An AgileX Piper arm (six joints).
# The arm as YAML. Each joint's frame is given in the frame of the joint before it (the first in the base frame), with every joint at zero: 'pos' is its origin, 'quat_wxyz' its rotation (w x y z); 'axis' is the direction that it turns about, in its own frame. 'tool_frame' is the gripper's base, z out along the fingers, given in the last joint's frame.
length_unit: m
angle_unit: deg
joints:
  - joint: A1
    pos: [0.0, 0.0, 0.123]
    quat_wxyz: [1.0, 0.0, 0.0, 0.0]
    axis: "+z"
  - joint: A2
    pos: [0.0, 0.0, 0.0]
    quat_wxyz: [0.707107, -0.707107, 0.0, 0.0]
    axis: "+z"
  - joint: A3
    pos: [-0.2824, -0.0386, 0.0]
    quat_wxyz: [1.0, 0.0, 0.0, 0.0]
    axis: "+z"
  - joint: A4
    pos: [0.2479, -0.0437, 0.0]
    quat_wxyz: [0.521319, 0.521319, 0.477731, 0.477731]
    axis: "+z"
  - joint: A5
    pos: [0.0, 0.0, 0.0]
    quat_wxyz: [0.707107, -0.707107, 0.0, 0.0]
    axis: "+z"
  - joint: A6
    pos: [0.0, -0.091, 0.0]
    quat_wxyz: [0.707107, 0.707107, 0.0, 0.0]
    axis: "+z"
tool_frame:
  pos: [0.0, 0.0, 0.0]
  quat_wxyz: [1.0, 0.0, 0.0, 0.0]
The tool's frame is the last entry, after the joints.
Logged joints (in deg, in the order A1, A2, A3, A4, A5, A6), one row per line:
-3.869, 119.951, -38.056, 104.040, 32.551, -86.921
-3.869, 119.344, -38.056, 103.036, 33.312, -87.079
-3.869, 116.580, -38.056, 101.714, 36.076, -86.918
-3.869, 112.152, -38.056, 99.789, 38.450, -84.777
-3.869, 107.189, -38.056, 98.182, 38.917, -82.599
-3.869, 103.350, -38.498, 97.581, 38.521, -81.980
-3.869, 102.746, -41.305, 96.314, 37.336, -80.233
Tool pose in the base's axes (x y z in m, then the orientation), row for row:
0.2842, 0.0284, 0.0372, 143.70, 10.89, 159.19
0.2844, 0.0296, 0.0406, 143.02, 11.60, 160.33
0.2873, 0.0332, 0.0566, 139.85, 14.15, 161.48
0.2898, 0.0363, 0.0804, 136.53, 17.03, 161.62
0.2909, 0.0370, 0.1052, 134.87, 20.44, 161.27
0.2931, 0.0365, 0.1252, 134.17, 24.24, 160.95
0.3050, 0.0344, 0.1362, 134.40, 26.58, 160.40
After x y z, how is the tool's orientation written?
As angles about the fixed x, y, z axes (roll, pitch, yaw), in degrees.
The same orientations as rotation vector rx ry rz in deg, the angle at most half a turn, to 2 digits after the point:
23.41, 154.49, 47.67
21.35, 154.07, 48.52
17.63, 150.95, 51.73
14.88, 147.10, 54.55
12.77, 143.61, 54.73
10.65, 140.39, 53.47
10.01, 138.64, 51.73

